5 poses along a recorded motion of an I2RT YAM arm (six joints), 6.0 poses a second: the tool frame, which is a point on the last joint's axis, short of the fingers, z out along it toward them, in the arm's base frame.
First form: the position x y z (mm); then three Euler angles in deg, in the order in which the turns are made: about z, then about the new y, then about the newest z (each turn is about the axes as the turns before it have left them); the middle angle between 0 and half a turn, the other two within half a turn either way.
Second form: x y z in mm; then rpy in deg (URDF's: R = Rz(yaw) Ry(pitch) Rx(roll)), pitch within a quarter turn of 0, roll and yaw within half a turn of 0. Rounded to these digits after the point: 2 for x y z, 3 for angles.
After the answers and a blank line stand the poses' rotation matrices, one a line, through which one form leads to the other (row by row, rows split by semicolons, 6 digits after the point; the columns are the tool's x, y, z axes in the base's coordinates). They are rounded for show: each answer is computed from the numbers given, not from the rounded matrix.
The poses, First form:
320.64, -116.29, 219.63, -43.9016, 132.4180, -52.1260
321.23, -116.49, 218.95, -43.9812, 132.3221, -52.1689
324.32, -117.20, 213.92, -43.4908, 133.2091, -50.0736
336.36, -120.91, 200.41, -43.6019, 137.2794, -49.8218
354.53, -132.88, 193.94, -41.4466, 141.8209, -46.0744
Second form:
320.64, -116.29, 219.63, -139.176, 26.951, -161.584
321.23, -116.49, 218.95, -139.064, 26.967, -161.584
324.32, -117.20, 213.92, -140.773, 27.891, -163.304
336.36, -120.91, 200.41, -144.795, 25.957, -165.416
354.53, -132.88, 193.94, -150.475, 25.392, -168.577

-0.845744 0.042062 0.531928; -0.281605 0.811568 -0.511914; -0.453228 -0.582742 -0.674534
-0.845621 0.043258 0.532028; -0.281564 0.810620 -0.513436; -0.453483 -0.583972 -0.673298
-0.846580 0.060800 0.528777; -0.253928 0.826976 -0.501629; -0.467785 -0.558940 -0.684663
-0.870152 0.038457 0.491280; -0.226399 0.854307 -0.467871; -0.437697 -0.518344 -0.734671
-0.885503 0.034806 0.463327; -0.178912 0.894756 -0.409148; -0.428806 -0.445197 -0.786082

